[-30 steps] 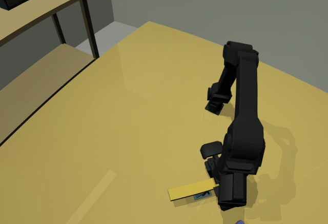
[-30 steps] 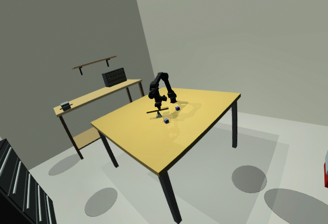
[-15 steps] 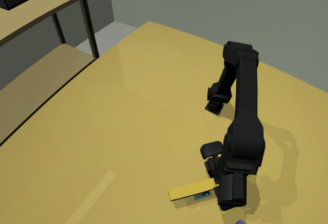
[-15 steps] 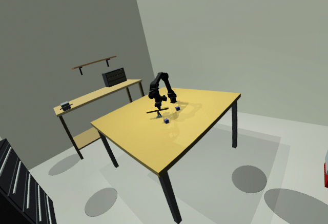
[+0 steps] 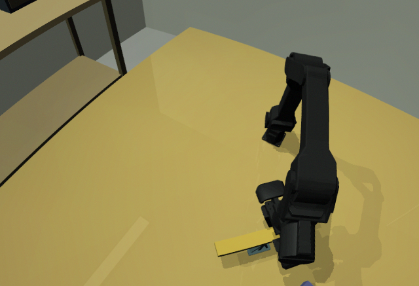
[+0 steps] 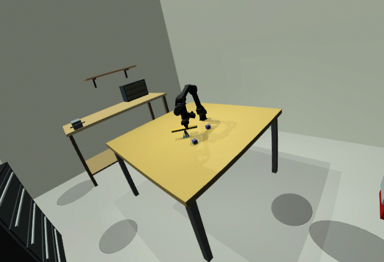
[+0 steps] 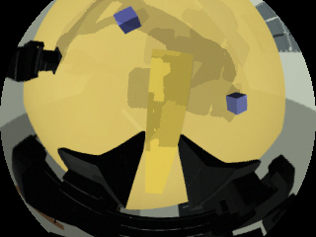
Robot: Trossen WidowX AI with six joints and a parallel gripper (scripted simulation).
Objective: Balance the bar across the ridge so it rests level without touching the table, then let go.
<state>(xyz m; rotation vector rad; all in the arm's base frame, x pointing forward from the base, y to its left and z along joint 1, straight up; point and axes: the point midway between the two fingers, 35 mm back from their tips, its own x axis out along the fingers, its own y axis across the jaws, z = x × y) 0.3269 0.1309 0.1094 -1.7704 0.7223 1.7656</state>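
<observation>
Right now the yellow bar is 2 cm to the right of my gripper tip and 2 cm ahead of it.
</observation>
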